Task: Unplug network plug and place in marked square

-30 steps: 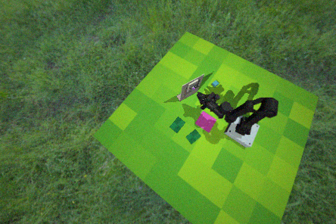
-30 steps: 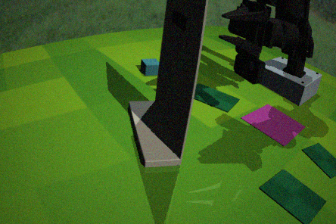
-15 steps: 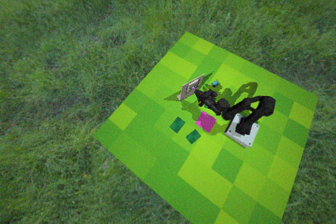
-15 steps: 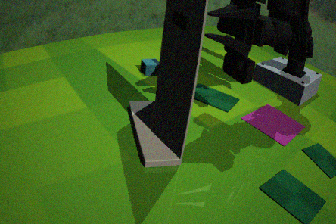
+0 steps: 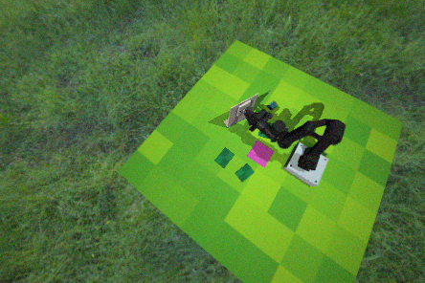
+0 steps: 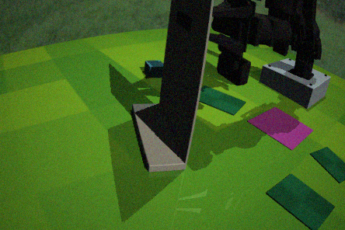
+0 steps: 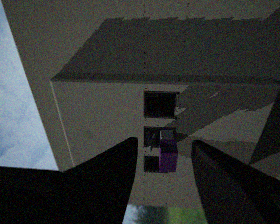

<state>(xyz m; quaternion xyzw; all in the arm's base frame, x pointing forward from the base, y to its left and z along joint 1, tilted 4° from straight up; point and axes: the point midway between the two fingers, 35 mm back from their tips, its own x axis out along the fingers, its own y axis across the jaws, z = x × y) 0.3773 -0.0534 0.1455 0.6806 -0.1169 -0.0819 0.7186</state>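
Now: gripper tip 19 cm past the magenta marked square, 12 cm to the right of it and 18 cm above it. Also, from my gripper tip: upright panel (2 cm ahead, 1 cm to the right, 7 cm below).
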